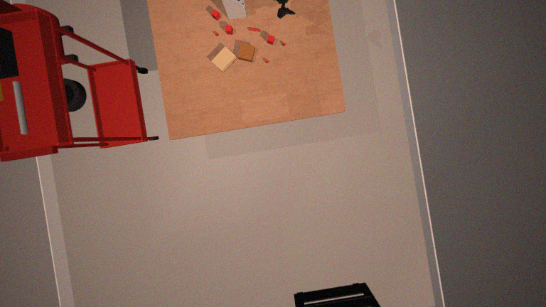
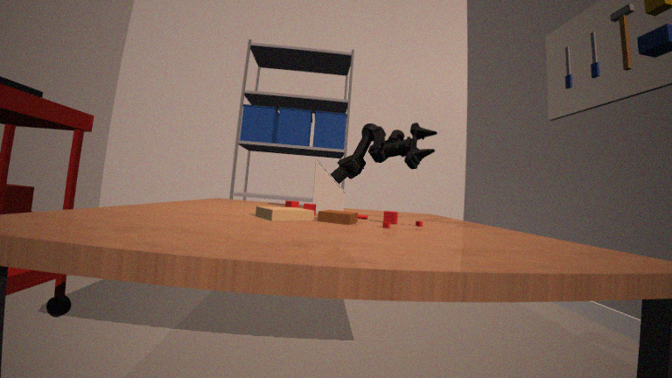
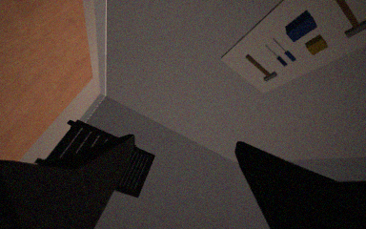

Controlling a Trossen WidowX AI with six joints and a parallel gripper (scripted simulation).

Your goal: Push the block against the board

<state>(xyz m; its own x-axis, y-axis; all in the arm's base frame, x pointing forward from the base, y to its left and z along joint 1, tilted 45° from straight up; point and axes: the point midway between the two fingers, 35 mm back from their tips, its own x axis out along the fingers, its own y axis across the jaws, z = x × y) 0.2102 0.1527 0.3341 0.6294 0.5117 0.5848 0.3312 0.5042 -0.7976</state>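
Now: the square block 330 mm to the right of my gripper tip, 290 mm below it and 100 mm ahead of it. From my gripper tip the other things lie so: pale board 490 mm to the right, 290 mm below, 140 mm ahead; red rod 300 mm below, 260 mm to the right, 60 mm behind.
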